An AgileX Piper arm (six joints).
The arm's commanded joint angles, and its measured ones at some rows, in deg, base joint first. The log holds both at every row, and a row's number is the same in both.
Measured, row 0:
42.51, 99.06, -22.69, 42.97, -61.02, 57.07
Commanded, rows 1 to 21:
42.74, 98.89, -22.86, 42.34, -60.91, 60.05
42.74, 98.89, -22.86, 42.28, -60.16, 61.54
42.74, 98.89, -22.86, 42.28, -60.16, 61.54
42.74, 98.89, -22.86, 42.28, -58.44, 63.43
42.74, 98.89, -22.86, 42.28, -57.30, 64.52
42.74, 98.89, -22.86, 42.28, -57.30, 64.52
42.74, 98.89, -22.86, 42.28, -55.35, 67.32
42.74, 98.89, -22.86, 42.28, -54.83, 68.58
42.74, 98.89, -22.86, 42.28, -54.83, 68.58
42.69, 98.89, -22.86, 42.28, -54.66, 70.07
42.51, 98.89, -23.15, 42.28, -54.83, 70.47
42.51, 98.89, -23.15, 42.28, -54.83, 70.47
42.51, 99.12, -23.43, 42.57, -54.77, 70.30
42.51, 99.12, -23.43, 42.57, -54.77, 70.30
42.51, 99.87, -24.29, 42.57, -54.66, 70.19
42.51, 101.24, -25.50, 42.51, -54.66, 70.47
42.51, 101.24, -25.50, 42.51, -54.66, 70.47
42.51, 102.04, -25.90, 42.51, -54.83, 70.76
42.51, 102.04, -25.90, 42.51, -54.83, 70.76
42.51, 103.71, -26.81, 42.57, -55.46, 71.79
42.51, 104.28, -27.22, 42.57, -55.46, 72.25
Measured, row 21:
42.51, 102.62, -25.84, 43.09, -54.95, 70.87
